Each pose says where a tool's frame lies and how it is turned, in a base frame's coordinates. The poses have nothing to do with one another.
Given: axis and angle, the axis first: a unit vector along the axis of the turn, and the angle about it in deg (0 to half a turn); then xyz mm.
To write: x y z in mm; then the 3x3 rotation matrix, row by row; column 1 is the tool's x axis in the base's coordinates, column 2 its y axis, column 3 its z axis. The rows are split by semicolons. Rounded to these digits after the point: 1 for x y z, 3 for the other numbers.
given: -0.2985, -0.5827, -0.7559, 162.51, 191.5, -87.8, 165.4
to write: 191.5, -87.8, 165.4; -0.780, 0.567, 0.266; 0.113, -0.290, 0.950; 0.616, 0.771, 0.163
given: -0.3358, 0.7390, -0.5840, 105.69, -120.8, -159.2, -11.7
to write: -120.8, -159.2, -11.7; -0.127, 0.247, 0.961; -0.878, 0.423, -0.225; -0.462, -0.872, 0.163
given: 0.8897, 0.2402, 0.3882, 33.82, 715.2, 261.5, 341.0
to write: 715.2, 261.5, 341.0; 0.965, -0.180, 0.192; 0.252, 0.841, -0.479; -0.075, 0.511, 0.856
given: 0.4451, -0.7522, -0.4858, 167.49, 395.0, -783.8, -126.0
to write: 395.0, -783.8, -126.0; -0.585, -0.556, -0.590; -0.767, 0.142, 0.626; -0.264, 0.819, -0.510
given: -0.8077, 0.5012, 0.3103, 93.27, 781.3, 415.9, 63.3
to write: 781.3, 415.9, 63.3; 0.633, -0.738, 0.235; -0.118, 0.209, 0.971; -0.765, -0.642, 0.045
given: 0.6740, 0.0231, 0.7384, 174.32, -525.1, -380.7, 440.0
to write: -525.1, -380.7, 440.0; -0.089, -0.042, 0.995; 0.104, -0.994, -0.033; 0.991, 0.101, 0.093
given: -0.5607, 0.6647, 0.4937, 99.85, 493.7, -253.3, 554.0
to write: 493.7, -253.3, 554.0; 0.197, -0.923, 0.331; 0.050, 0.346, 0.937; -0.979, -0.168, 0.114
